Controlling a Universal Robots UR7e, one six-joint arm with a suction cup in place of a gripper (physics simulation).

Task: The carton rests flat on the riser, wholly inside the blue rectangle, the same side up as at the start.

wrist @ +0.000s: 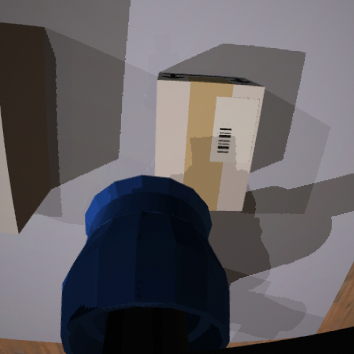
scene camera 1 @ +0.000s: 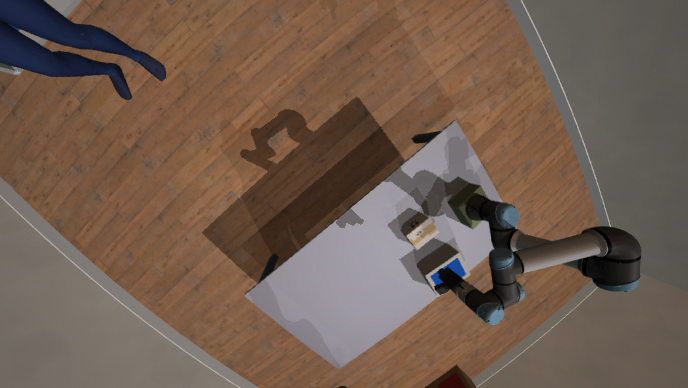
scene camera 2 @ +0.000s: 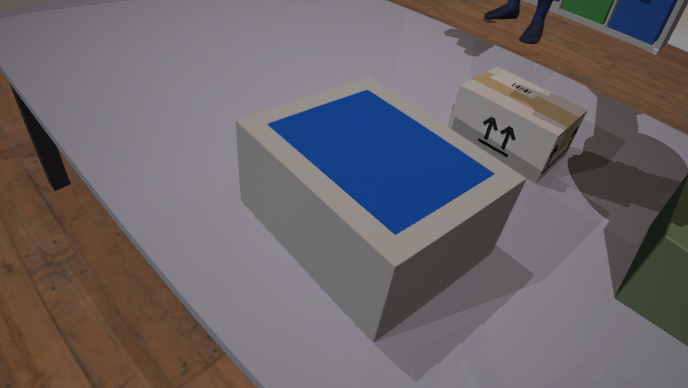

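Seen in the pictures: end effector, tool point: [wrist: 148, 229] [scene camera 1: 441, 271]; arm's base, origin of the base link: [scene camera 1: 476, 207].
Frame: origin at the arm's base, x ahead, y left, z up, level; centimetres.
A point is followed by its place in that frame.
Note:
The carton [scene camera 1: 422, 232] @(x 33.1, y -12.5, z -1.3 cm) [scene camera 2: 517, 115] @(x 32.3, y -5.1, z -1.5 cm) [wrist: 202, 145] @(x 34.5, y -11.0, z -1.3 cm) stands flat on the table beside the riser, its taped, barcoded face up and the arrows on its side pointing up. The pale riser [scene camera 1: 440, 257] @(x 35.1, y 11.5, z -3.6 cm) [scene camera 2: 310, 200] @(x 39.7, y 31.0, z 0.6 cm) [wrist: 25, 110] @(x 39.7, y 10.6, z -3.8 cm) bears a bare blue rectangle [scene camera 1: 456, 267] @(x 32.4, y 20.5, z 1.9 cm) [scene camera 2: 380, 155] @(x 38.3, y 21.9, z 1.9 cm) on its top; the rectangle does not show in the wrist view. My suction gripper [scene camera 1: 443, 274] @(x 41.2, y -6.4, z 23.0 cm) [wrist: 147, 192] is open, with nothing on its cup. In the wrist view its blue cup overlaps the view of the carton's near left corner; in scene camera 1 it overlaps the riser. The cup does not show in scene camera 2.
A green block [scene camera 1: 462, 212] @(x 8.5, y -4.6, z 0.4 cm) [scene camera 2: 660, 285] @(x 6.9, y 9.4, z -4.9 cm) stands on the table [scene camera 1: 325, 290] @(x 101.5, y -22.6, z -10.2 cm) [scene camera 2: 125, 100] @(x 85.4, y 26.2, z -10.1 cm) near the arm's base, on the carton's other side from the riser. A person's legs [scene camera 1: 80, 37] [scene camera 2: 537, 25] are on the floor past the table.

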